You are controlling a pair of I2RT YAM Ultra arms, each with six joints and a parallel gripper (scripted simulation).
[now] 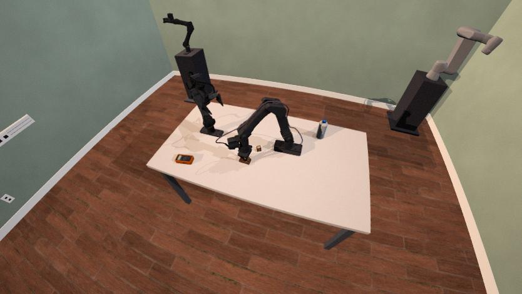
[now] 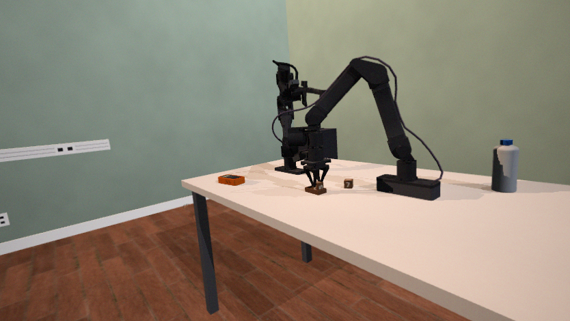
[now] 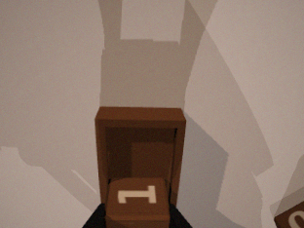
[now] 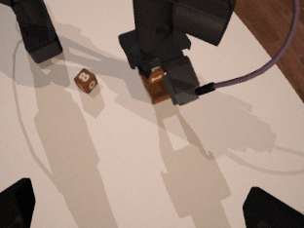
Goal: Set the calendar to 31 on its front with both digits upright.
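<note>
My left hand is 3 cm above the brown tray and 1 cm to the left of it.
</note>
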